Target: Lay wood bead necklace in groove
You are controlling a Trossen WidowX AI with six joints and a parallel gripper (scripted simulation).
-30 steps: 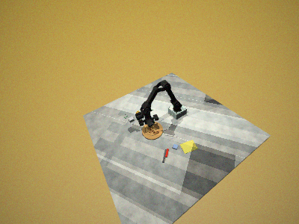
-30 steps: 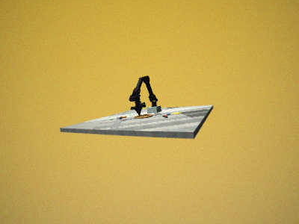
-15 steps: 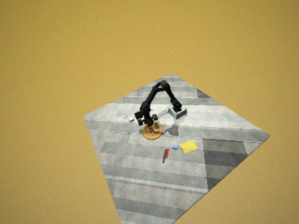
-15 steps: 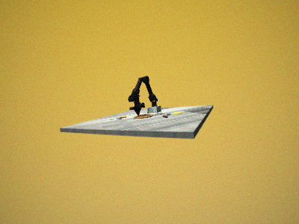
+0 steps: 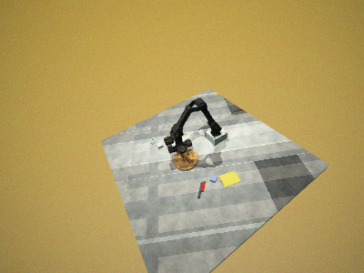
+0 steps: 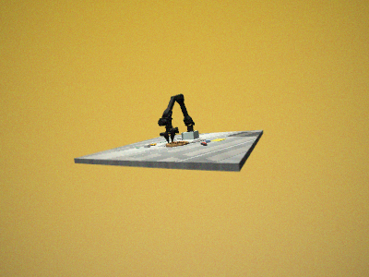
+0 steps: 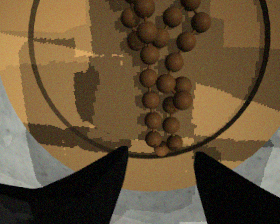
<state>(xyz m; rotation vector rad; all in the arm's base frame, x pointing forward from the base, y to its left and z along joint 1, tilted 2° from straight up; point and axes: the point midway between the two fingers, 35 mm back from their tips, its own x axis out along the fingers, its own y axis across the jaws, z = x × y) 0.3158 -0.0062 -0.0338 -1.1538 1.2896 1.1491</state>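
The round bead board lies 1 cm behind my gripper tip, 7 cm to the left of it and 1 cm below it. Also, from my gripper tip: thin grey stick: 13 cm behind, 19 cm to the left, 2 cm below; small blue block: 11 cm behind, 31 cm to the left, 1 cm below; grey piece: 13 cm ahead, 16 cm to the right.
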